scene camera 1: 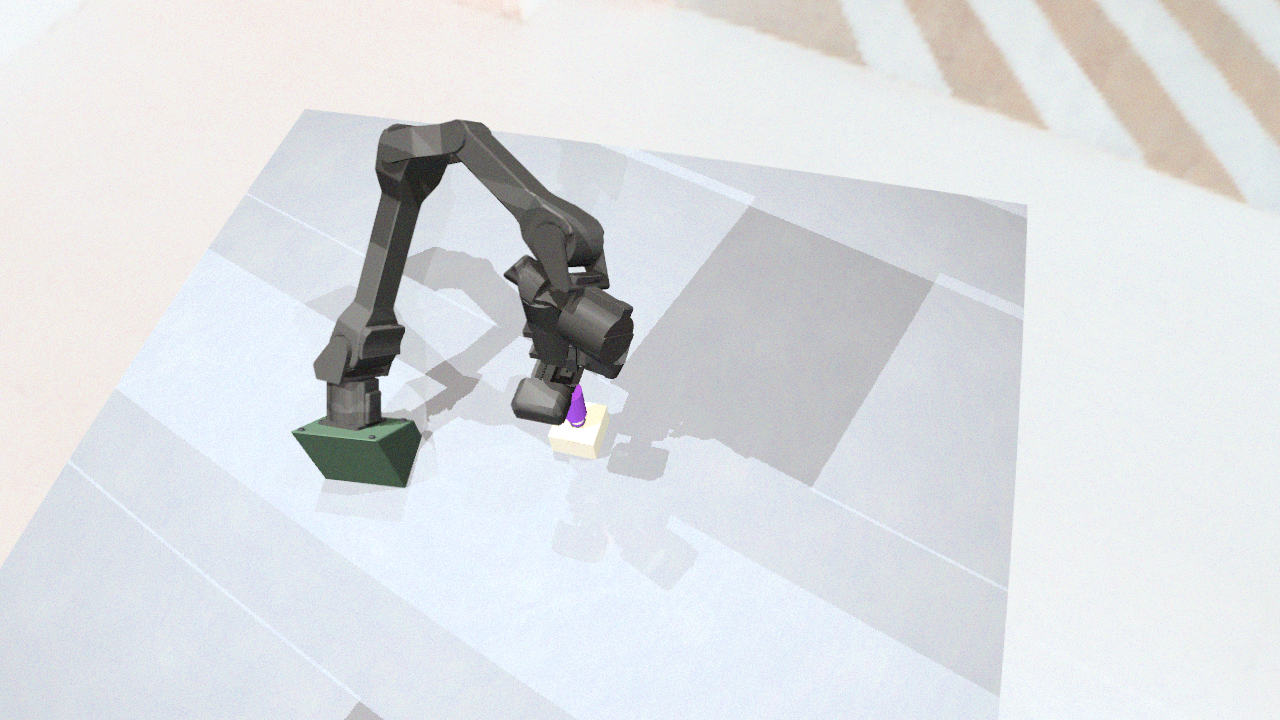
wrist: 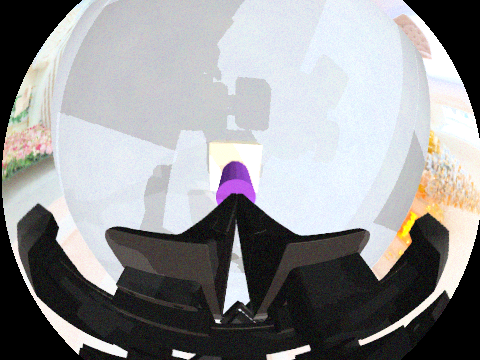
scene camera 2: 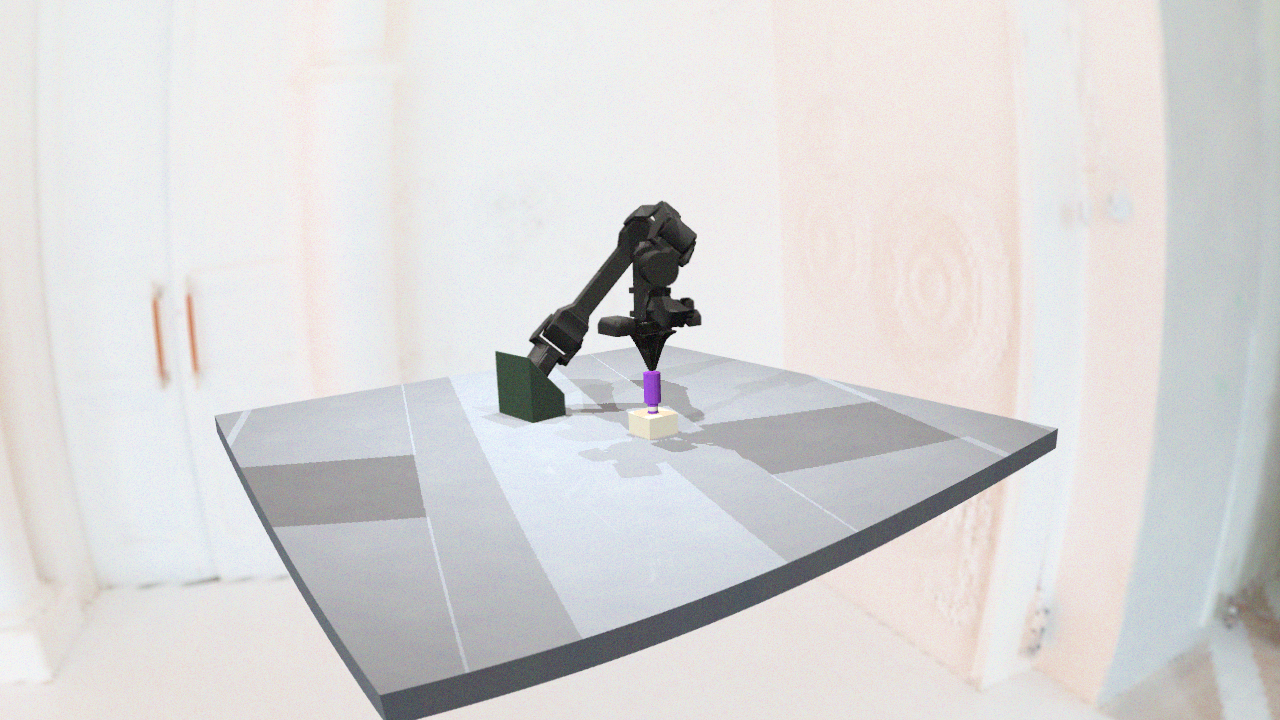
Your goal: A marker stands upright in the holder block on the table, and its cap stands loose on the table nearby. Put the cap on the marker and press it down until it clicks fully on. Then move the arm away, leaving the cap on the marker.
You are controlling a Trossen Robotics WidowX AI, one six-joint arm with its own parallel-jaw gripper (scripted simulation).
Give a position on a cream holder block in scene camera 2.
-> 655,428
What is my gripper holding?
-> Nothing.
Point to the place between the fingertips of my gripper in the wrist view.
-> At 236,199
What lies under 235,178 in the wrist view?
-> A purple cap.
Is my gripper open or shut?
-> Shut.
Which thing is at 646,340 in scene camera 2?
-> My gripper.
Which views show my gripper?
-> Scene camera 1, the wrist view and scene camera 2: all of them.
